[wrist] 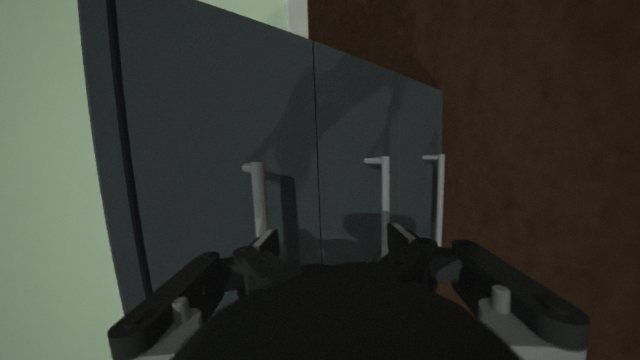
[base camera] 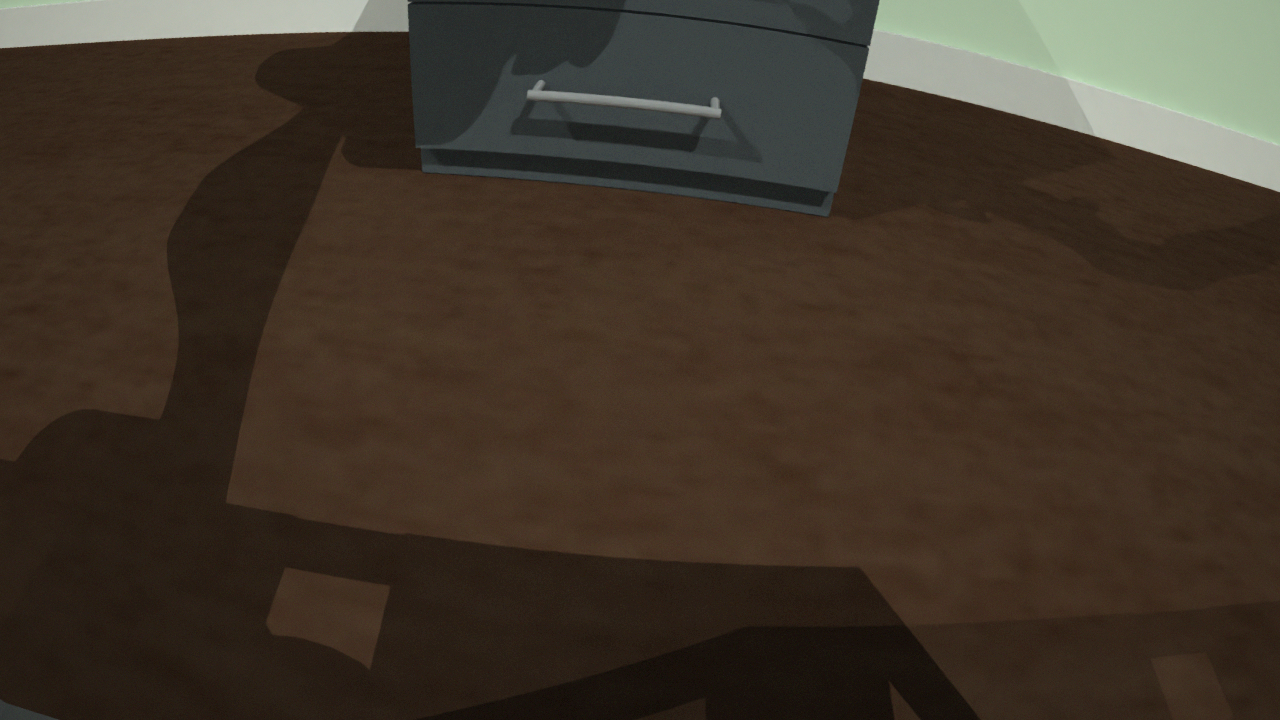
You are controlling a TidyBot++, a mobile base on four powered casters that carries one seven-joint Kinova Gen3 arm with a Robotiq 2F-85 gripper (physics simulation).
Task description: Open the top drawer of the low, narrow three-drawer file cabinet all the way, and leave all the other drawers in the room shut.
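Places are measured from the arm's base along level axes (x ahead, y left, z up), in metres.
Pixels of known places: gripper, fingertip midpoint: (wrist: 332,238).
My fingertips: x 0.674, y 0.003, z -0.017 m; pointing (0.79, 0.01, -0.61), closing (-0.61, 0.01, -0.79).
Observation:
Behind a point stands the place of what it marks.
The dark grey file cabinet (base camera: 626,189) @(x 0.755, y 0.016, z -0.396 m) (wrist: 95,100) @(x 0.730, y -0.105, z 0.118 m) shows sideways in the wrist view, its top toward the left. Its top drawer (wrist: 200,115) @(x 0.730, y -0.100, z 0.060 m) looks shut and has a pale bar handle (wrist: 258,197) @(x 0.699, y -0.034, z 0.030 m). The middle drawer (wrist: 350,190) @(x 0.735, y -0.021, z -0.098 m) and bottom drawer (wrist: 417,115) @(x 0.728, y -0.129, z -0.260 m) (base camera: 778,116) @(x 0.729, y -0.117, z -0.288 m) also look shut. My gripper (wrist: 332,238) @(x 0.674, y 0.003, z -0.017 m) is open and empty in front of the cabinet. In the picture, its left fingertip overlaps the lower part of the top handle, and its right fingertip lies beside the middle handle (wrist: 385,195) @(x 0.701, y -0.013, z -0.123 m). The far end of the top handle is hidden.
The bottom handle (base camera: 626,102) @(x 0.702, y 0.022, z -0.280 m) (wrist: 440,200) @(x 0.704, y 0.018, z -0.278 m) sticks out from the cabinet front. A pale green wall (base camera: 1118,53) @(x 1.232, y -0.805, z -0.240 m) (wrist: 40,150) @(x 1.282, y -0.144, z 0.365 m) with a white baseboard (base camera: 966,76) @(x 1.239, y -0.530, z -0.352 m) (wrist: 298,17) @(x 1.230, y -0.659, z -0.353 m) stands behind the cabinet. Shadows lie across the brown floor (base camera: 626,376) @(x 0.485, y 0.002, z -0.398 m) (wrist: 540,150) @(x 0.594, y -0.055, z -0.398 m).

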